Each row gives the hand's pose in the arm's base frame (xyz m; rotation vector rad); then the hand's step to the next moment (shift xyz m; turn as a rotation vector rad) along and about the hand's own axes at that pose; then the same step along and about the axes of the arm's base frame.
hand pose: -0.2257 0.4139 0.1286 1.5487 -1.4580 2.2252
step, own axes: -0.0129 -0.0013 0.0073 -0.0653 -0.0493 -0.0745
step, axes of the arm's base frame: 0.0121 0.0010 -0.0086 0.0060 0.1085 -0.0207
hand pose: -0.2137 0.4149 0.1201 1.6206 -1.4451 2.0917
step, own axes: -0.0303 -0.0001 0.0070 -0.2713 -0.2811 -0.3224
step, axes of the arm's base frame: 0.0175 0.0078 -0.0245 0.0619 0.5011 -0.0401
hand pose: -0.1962 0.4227 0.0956 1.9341 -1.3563 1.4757
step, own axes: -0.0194 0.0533 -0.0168 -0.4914 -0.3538 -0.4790
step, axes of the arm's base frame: -0.0538 -0.0039 -0.0242 0.0386 0.7555 -0.1541
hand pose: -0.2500 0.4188 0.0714 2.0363 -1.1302 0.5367
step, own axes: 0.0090 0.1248 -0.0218 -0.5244 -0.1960 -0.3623
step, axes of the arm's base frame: -0.1016 -0.0311 0.0696 -0.1119 0.6299 -0.1879
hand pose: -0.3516 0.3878 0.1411 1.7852 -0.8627 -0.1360
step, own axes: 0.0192 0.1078 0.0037 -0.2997 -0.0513 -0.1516
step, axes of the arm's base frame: -0.0401 -0.0297 0.0975 -0.1202 0.3083 -0.0770
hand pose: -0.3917 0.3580 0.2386 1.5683 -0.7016 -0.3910
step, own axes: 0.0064 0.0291 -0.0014 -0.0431 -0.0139 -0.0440
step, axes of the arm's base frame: -0.0002 -0.0031 0.0297 -0.0021 0.0614 -0.0145
